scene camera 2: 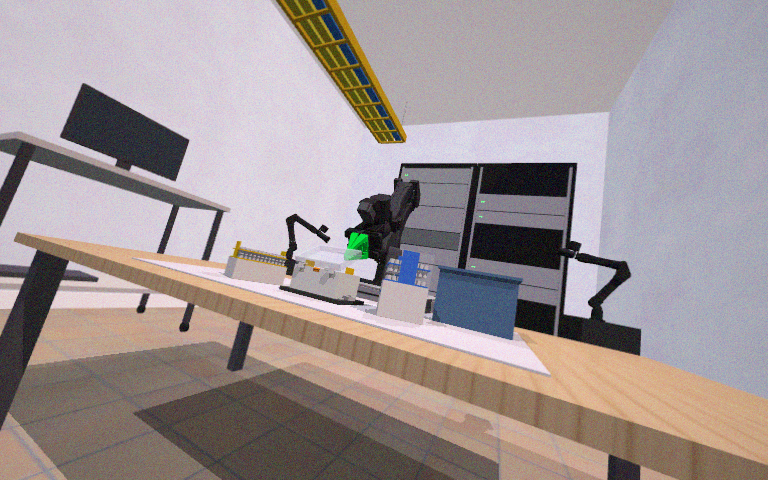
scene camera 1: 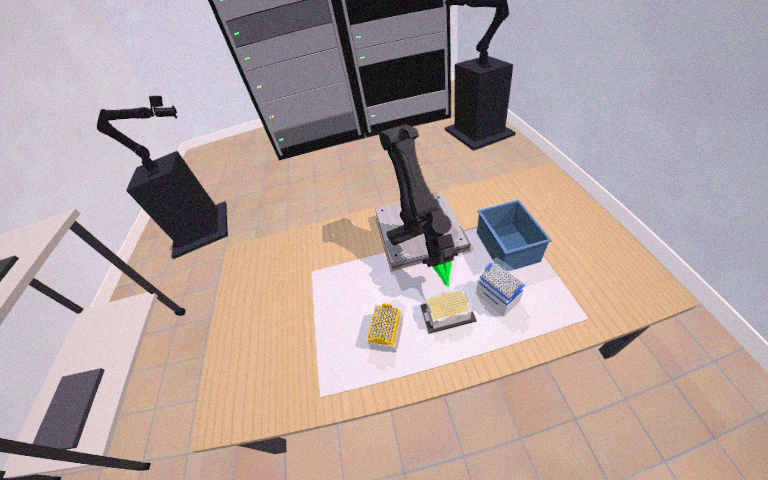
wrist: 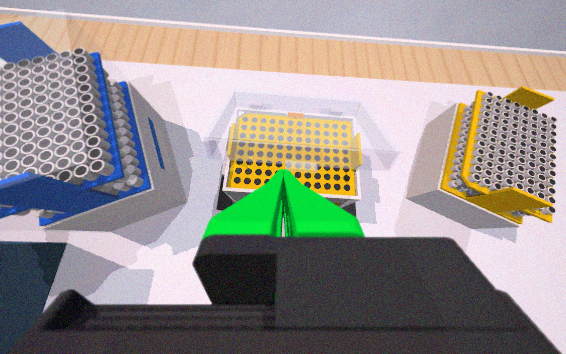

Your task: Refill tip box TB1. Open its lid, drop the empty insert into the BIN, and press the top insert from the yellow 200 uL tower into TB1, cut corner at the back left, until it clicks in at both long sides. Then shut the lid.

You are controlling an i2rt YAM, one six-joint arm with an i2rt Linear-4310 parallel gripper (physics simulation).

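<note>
TB1 (scene camera 1: 453, 320) (scene camera 2: 325, 283) (wrist: 240, 192) is a white box in a dark holder at the middle of the white mat. Its clear lid (scene camera 2: 325, 253) (wrist: 375, 145) is tilted partly open, its raised edge on the robot's side. The yellow empty insert (scene camera 1: 447, 304) (wrist: 325, 177) sits inside, with open holes. My gripper (scene camera 1: 447, 284) (scene camera 2: 353, 258) (wrist: 283, 177) is shut and empty, its green tips at the robot's side of TB1, near the raised lid edge; contact is unclear. The yellow tower (scene camera 1: 384, 325) (scene camera 2: 254, 270) (wrist: 510, 150) holds tip-filled inserts. The blue BIN (scene camera 1: 526, 255) (scene camera 2: 475, 302) (wrist: 25, 285) stands beyond the blue tower.
A blue tower (scene camera 1: 501, 285) (scene camera 2: 403, 300) (wrist: 55, 120) with grey tips stands between TB1 and the BIN, at the left in the wrist view. The white mat (scene camera 1: 339, 367) lies on the wooden table (scene camera 1: 254, 339). Two other arms stand on pedestals away from the table.
</note>
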